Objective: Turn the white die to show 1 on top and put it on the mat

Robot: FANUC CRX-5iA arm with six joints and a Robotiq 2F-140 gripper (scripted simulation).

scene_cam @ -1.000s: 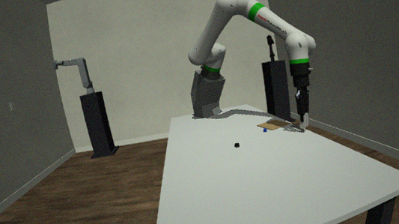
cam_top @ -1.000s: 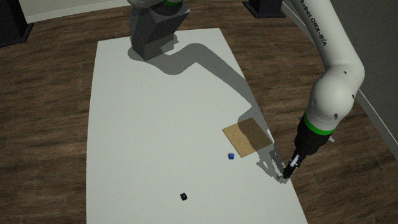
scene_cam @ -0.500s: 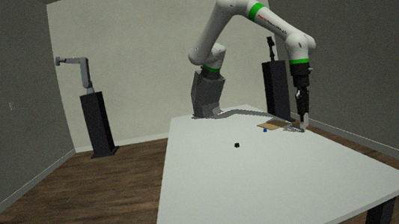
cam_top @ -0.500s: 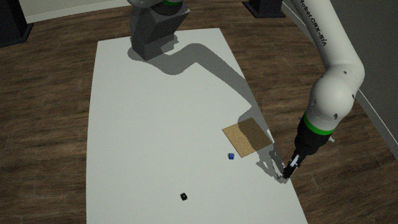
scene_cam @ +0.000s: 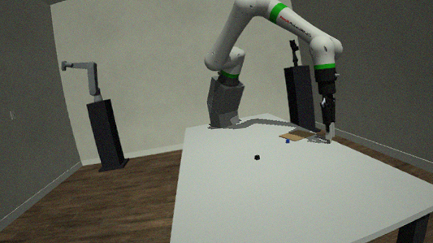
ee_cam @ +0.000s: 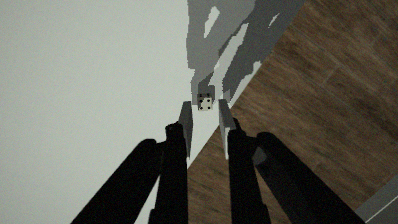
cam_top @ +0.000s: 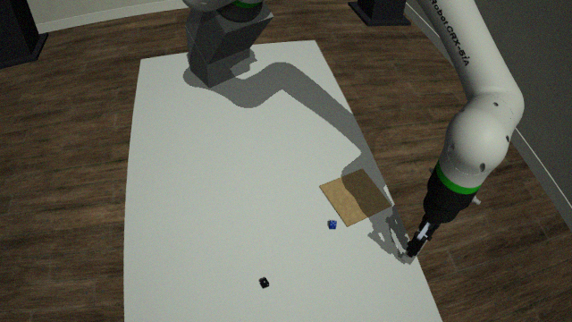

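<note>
The white die lies 50 mm below my hand. Round my hand: blue die (140 mm behind, 150 mm to the right, 50 mm below); black die (30 mm behind, 340 mm to the right, 50 mm below); brown mat (210 mm behind, 60 mm to the right, 50 mm below).
</note>
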